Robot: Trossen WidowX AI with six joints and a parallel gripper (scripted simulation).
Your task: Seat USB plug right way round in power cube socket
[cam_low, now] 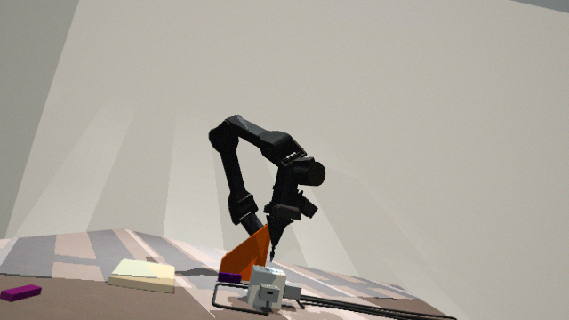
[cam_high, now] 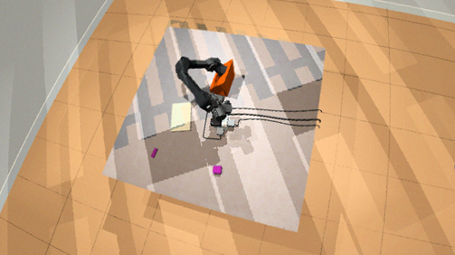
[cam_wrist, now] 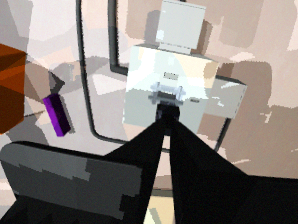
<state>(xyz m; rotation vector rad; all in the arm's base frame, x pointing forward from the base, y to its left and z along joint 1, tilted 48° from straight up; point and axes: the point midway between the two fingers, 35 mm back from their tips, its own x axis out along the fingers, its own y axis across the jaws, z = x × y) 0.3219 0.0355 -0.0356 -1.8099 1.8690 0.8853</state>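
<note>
My gripper tip is 20 mm above the dark USB plug. Round my gripper tip: cream pad 290 mm to the right, 130 mm below; purple block 400 mm to the right, 280 mm ahead, 130 mm below.
</note>
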